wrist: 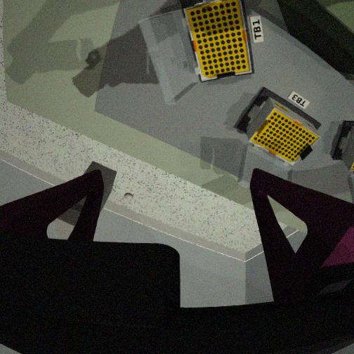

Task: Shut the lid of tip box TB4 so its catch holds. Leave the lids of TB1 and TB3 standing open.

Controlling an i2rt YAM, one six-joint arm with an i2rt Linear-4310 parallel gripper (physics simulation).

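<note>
Tip box TB4 [344,142] is cut off at the right edge of the wrist view; a dark base part and a sliver of yellow rack show, but its label and most of its lid do not. Tip box TB1 [220,37], with a yellow rack, is at the top, its clear lid [170,60] standing open on the left side. Tip box TB3 [285,135] is right of centre with its yellow rack uncovered; its clear lid is hard to make out. My gripper [176,177] is open and empty, its fingers wide apart, below and left of TB3 in the view.
Labels for TB1 [256,29] and TB3 [299,99] lie beside their boxes. A speckled pale surface strip [165,185] runs along the front edge, with a grey block [106,176] by the left finger. A dark green shape [320,37] is at the top right. Shadows cross the upper left.
</note>
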